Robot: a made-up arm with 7 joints. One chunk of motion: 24 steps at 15 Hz.
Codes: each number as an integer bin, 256 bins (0 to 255) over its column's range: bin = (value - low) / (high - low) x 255, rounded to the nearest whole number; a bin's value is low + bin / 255 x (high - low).
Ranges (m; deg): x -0.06..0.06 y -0.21..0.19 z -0.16..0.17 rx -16..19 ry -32..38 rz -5..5
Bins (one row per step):
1: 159 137 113 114 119 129
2: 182 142 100 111 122 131
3: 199 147 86 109 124 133
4: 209 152 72 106 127 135
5: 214 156 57 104 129 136
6: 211 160 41 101 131 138
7: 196 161 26 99 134 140
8: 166 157 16 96 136 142
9: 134 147 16 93 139 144
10: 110 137 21 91 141 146
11: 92 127 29 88 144 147
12: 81 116 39 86 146 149
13: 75 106 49 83 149 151
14: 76 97 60 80 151 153
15: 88 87 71 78 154 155
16: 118 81 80 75 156 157
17: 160 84 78 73 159 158
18: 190 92 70 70 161 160
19: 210 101 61 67 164 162
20: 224 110 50 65 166 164
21: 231 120 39 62 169 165
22: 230 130 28 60 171 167
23: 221 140 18 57 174 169
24: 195 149 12 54 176 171
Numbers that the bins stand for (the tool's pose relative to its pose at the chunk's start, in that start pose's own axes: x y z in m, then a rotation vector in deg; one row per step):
1: 0.0148 0.0049 -0.0138 -0.35 0.67 0.06
2: 0.0256 0.0127 -0.0306 -0.76 1.49 0.14
3: 0.0336 0.0206 -0.0487 -1.04 2.04 0.22
4: 0.0384 0.0284 -0.0668 -1.45 2.86 0.29
5: 0.0407 0.0347 -0.0862 -1.73 3.41 0.33
6: 0.0393 0.0410 -0.1069 -2.14 3.96 0.41
7: 0.0322 0.0425 -0.1264 -2.41 4.78 0.49
8: 0.0181 0.0363 -0.1393 -2.82 5.33 0.57
9: 0.0031 0.0206 -0.1393 -3.24 6.16 0.65
10: -0.0082 0.0049 -0.1328 -3.51 6.71 0.73
11: -0.0167 -0.0108 -0.1225 -3.92 7.53 0.76
12: -0.0219 -0.0280 -0.1095 -4.20 8.08 0.84
13: -0.0247 -0.0437 -0.0966 -4.61 8.90 0.92
14: -0.0242 -0.0578 -0.0824 -5.02 9.45 1.00
15: -0.0186 -0.0735 -0.0681 -5.29 10.27 1.08
16: -0.0045 -0.0829 -0.0565 -5.71 10.82 1.16
17: 0.0153 -0.0782 -0.0591 -5.98 11.65 1.20
18: 0.0294 -0.0657 -0.0694 -6.39 12.20 1.27
19: 0.0388 -0.0516 -0.0811 -6.80 13.02 1.35
20: 0.0454 -0.0375 -0.0953 -7.08 13.57 1.43
21: 0.0487 -0.0218 -0.1095 -7.49 14.39 1.47
22: 0.0482 -0.0061 -0.1238 -7.76 14.94 1.55
23: 0.0440 0.0096 -0.1367 -8.18 15.76 1.63
24: 0.0318 0.0237 -0.1445 -8.59 16.31 1.71

